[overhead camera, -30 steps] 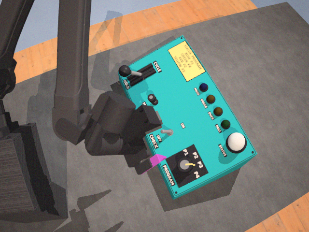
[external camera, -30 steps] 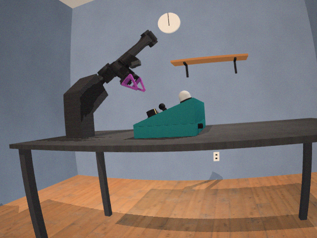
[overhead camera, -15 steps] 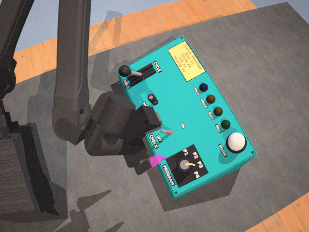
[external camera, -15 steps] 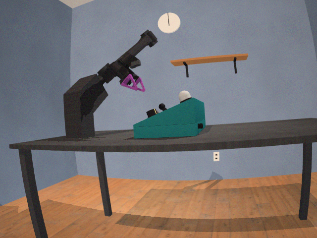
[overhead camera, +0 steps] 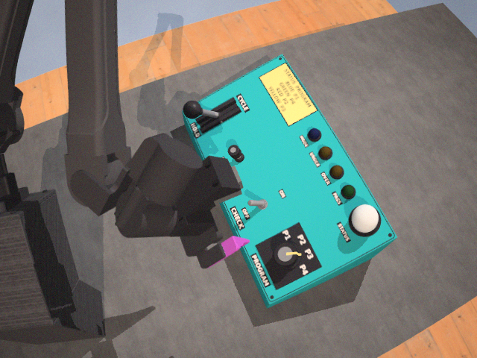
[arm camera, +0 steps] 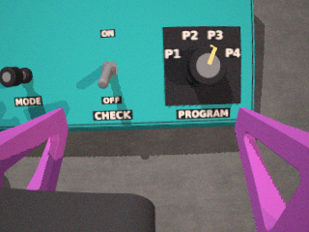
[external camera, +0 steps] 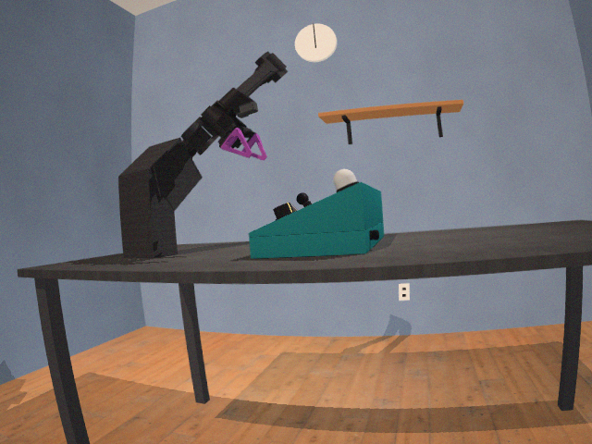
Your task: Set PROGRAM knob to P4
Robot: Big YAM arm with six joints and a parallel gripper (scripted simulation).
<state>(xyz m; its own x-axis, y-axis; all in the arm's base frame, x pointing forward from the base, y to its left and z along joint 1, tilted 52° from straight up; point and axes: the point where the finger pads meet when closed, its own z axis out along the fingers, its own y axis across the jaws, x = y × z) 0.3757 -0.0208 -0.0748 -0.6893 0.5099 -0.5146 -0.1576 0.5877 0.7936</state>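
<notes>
Now: hand 70 mm short of the check toggle, 70 mm to the right of it and 160 mm above it. Also, from my hand: teal console 90 mm ahead, 130 mm to the left, 170 mm below; then mode knob 50 mm ahead, 190 mm to the left, 150 mm below; then hold lever 10 mm ahead, 300 mm to the left, 140 mm below.
</notes>
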